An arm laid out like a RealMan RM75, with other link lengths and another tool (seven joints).
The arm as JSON. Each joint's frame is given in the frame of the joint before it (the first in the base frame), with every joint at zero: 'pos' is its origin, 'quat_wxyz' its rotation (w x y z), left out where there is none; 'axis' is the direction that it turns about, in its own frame. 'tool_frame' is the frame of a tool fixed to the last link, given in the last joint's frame.
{
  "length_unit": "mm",
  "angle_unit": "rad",
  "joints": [
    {
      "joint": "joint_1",
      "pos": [
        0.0,
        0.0,
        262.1
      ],
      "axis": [
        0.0,
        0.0,
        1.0
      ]
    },
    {
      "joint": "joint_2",
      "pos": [
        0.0,
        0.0,
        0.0
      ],
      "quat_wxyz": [
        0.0,
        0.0,
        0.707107,
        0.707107
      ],
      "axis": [
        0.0,
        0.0,
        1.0
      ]
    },
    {
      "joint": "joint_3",
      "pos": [
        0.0,
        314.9,
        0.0
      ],
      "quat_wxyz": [
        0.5,
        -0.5,
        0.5,
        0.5
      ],
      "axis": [
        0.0,
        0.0,
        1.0
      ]
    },
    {
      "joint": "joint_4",
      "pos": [
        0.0,
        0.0,
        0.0
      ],
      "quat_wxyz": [
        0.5,
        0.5,
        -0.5,
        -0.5
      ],
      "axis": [
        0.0,
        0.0,
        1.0
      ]
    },
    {
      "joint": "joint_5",
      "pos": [
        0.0,
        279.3,
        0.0
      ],
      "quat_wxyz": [
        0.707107,
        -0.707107,
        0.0,
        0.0
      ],
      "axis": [
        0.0,
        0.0,
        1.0
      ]
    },
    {
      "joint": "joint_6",
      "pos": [
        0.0,
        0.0,
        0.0
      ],
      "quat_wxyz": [
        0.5,
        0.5,
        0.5,
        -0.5
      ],
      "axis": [
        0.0,
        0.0,
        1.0
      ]
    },
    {
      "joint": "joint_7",
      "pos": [
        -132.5,
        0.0,
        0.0
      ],
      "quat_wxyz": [
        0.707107,
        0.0,
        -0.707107,
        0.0
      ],
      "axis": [
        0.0,
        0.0,
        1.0
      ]
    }
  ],
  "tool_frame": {
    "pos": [
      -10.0,
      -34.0,
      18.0
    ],
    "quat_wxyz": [
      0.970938,
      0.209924,
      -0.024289,
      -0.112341
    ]
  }
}
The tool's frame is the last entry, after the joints.
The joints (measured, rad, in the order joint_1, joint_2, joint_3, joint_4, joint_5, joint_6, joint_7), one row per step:
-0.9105 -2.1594 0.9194 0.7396 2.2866 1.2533 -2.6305
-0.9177 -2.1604 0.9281 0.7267 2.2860 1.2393 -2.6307
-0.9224 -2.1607 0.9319 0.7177 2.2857 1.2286 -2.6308
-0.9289 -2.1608 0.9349 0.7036 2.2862 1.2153 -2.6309
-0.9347 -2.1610 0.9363 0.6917 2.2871 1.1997 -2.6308
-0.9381 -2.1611 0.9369 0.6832 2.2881 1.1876 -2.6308
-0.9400 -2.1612 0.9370 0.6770 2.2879 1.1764 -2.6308
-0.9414 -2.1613 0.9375 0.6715 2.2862 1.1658 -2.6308
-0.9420 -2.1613 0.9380 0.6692 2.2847 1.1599 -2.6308
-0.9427 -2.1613 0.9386 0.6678 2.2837 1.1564 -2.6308
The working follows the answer.
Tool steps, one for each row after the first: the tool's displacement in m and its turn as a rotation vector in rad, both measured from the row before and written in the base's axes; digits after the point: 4 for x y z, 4 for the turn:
0.0018 0.0006 -0.0044 -0.0010 0.0057 -0.0015
0.0007 0.0007 -0.0024 0.0017 0.0030 0.0006
0.0003 0.0008 -0.0033 0.0010 0.0037 0.0029
0.0001 0.0014 -0.0024 0.0056 0.0034 0.0030
-0.0004 0.0010 -0.0015 0.0052 0.0027 0.0032
-0.0006 0.0010 -0.0009 0.0063 0.0011 0.0035
-0.0005 0.0009 -0.0008 0.0062 -0.0001 0.0034
-0.0001 0.0006 -0.0002 0.0040 -0.0004 0.0015
0.0001 0.0004 -0.0002 0.0022 -0.0002 0.0004

Tool pose at each row, in the base's axes (x y z in m, rotation vector in rad; rounded; the steps above come from the unrounded poses):
-0.1682 0.5567 -0.0677 -2.4402 0.1826 -0.1456
-0.1664 0.5574 -0.0721 -2.4417 0.1868 -0.1395
-0.1657 0.5581 -0.0745 -2.4404 0.1875 -0.1353
-0.1654 0.5589 -0.0778 -2.4400 0.1856 -0.1294
-0.1653 0.5603 -0.0802 -2.4349 0.1836 -0.1232
-0.1657 0.5613 -0.0817 -2.4303 0.1810 -0.1179
-0.1663 0.5622 -0.0826 -2.4243 0.1774 -0.1142
-0.1668 0.5631 -0.0834 -2.4183 0.1733 -0.1122
-0.1669 0.5637 -0.0836 -2.4143 0.1713 -0.1116
-0.1668 0.5640 -0.0838 -2.4121 0.1708 -0.1113

